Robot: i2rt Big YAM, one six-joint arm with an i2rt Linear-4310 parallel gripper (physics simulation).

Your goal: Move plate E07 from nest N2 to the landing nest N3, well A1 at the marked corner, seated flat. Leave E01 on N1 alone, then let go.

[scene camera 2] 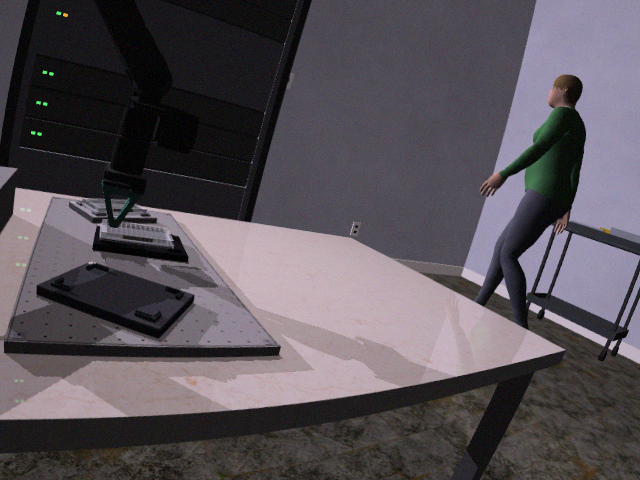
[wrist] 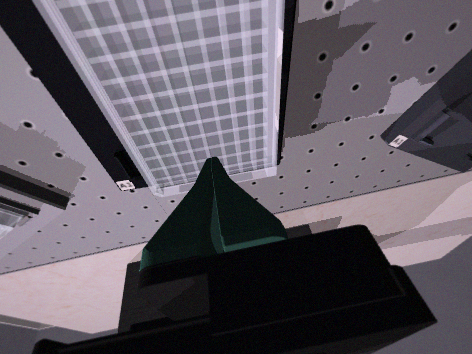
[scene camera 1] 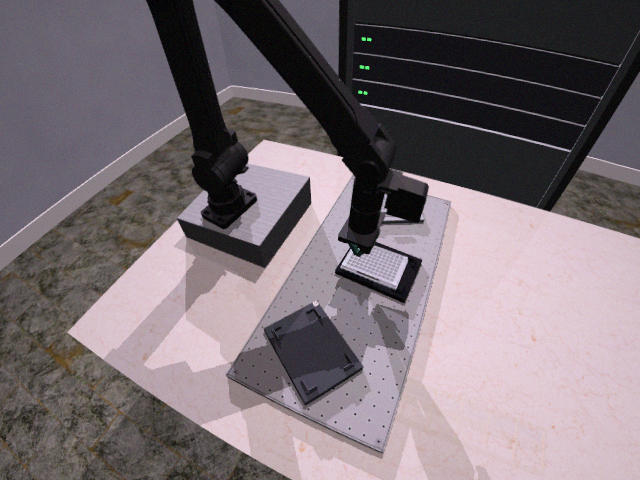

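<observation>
Plate E07 point(scene camera 1: 379, 264) point(scene camera 2: 142, 233) point(wrist: 185, 85), clear with a white well grid, lies on black nest N2 point(scene camera 1: 412, 281) point(scene camera 2: 175, 252) point(wrist: 80, 110). It is shifted toward the nest's A1-tag end, with bare nest at the other end; whether it is flat is unclear. My gripper point(scene camera 1: 356, 250) point(scene camera 2: 114, 224) point(wrist: 213, 165) is shut and empty, green fingertips at the plate's A1-tag end; contact cannot be told. Landing nest N3 point(scene camera 1: 312, 351) point(scene camera 2: 113, 299) point(wrist: 445, 125) is empty, its A1 tag point(scene camera 1: 315, 303) point(wrist: 398, 140) at one corner. E01 point(scene camera 2: 111, 205) sits on N1 point(scene camera 2: 85, 212), partly hidden behind my wrist in scene camera 1.
A perforated board point(scene camera 1: 385, 408) point(scene camera 2: 222, 335) carries the nests. N3 stands turned at an angle near the board's front end. My arm's base stands on a grey block point(scene camera 1: 281, 180) beside the board. A person point(scene camera 2: 558, 149) and a cart point(scene camera 2: 578, 315) are beyond the table.
</observation>
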